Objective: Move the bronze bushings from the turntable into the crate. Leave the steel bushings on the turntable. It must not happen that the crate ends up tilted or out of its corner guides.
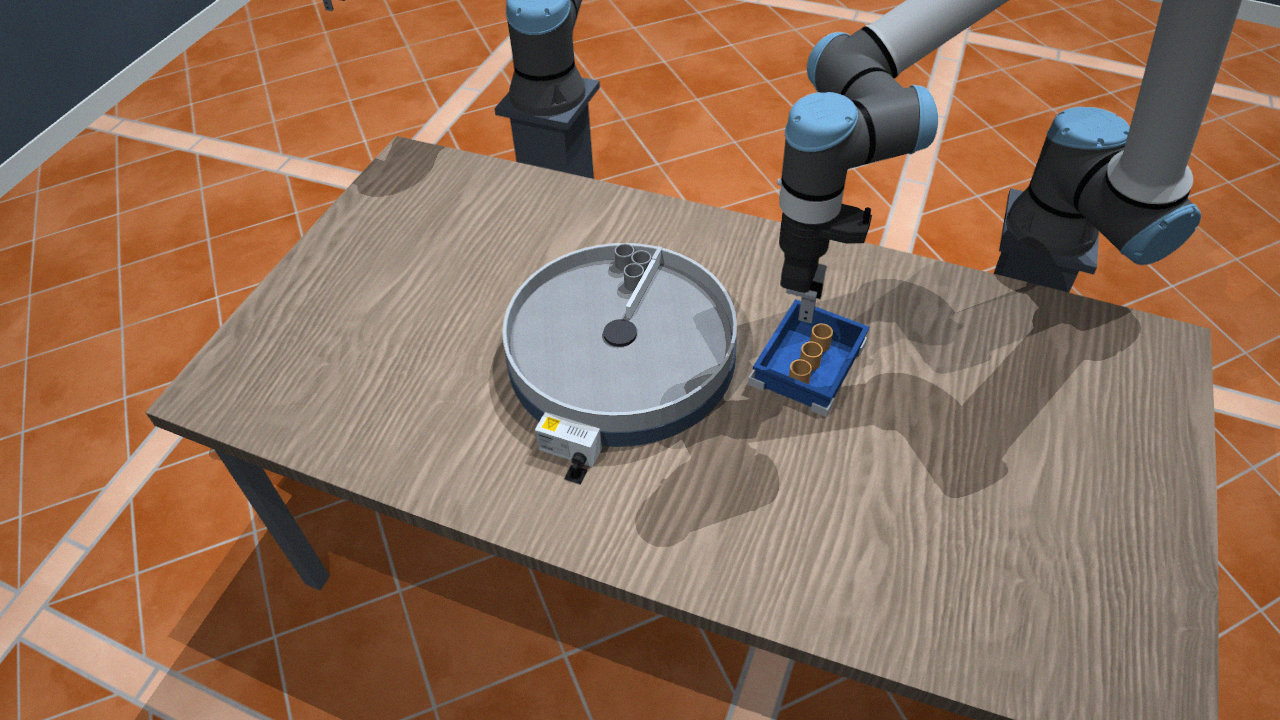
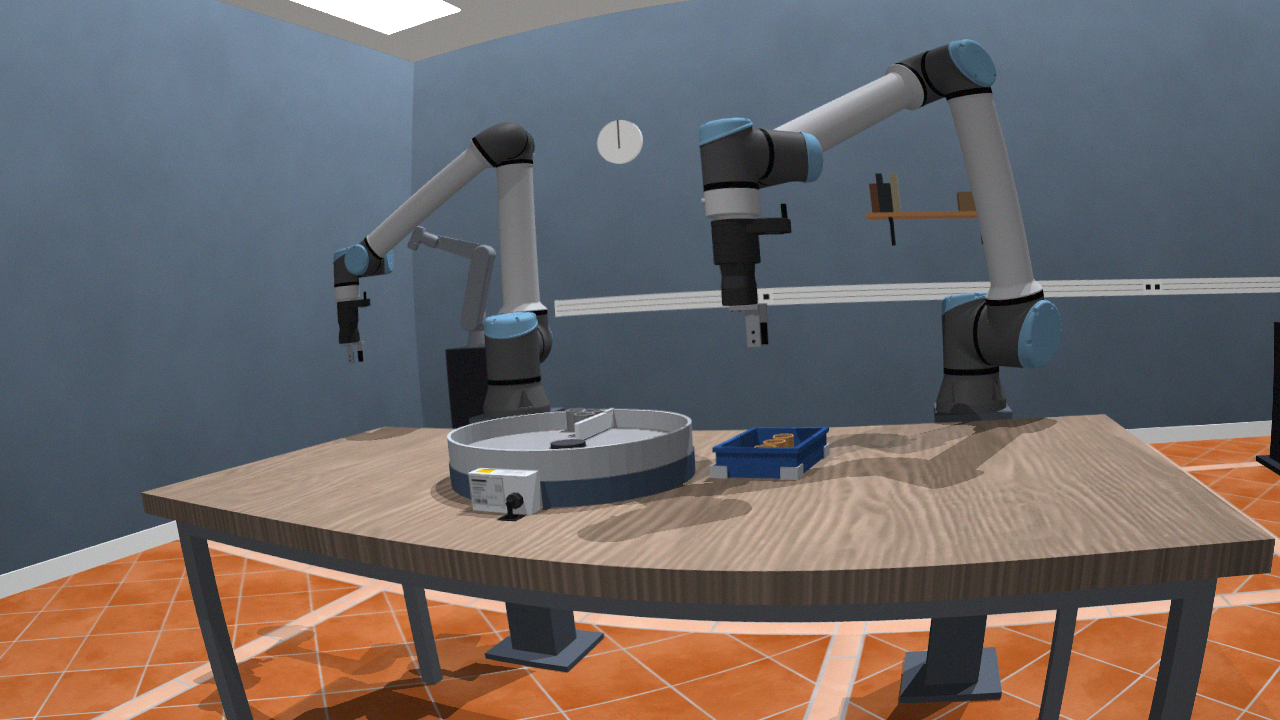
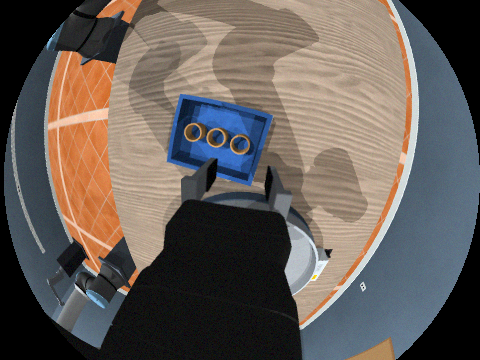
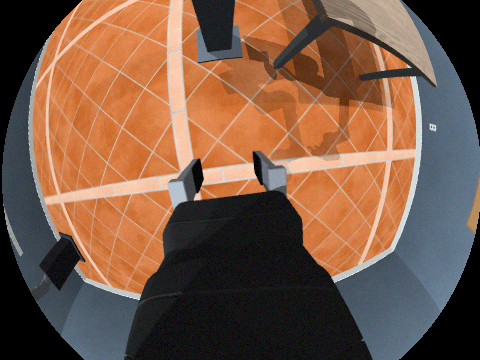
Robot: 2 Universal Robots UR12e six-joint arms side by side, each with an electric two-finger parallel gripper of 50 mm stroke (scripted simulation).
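Note:
The left gripper [image 2: 758,345] is also visible at [image 1: 809,308] and at [image 3: 241,172]. The right gripper [image 2: 356,362] can be seen at [image 4: 227,165] as well. A blue crate [image 1: 772,367] appears again at [image 2: 743,460] and [image 3: 191,109], while in image 4 the crate is out of frame.

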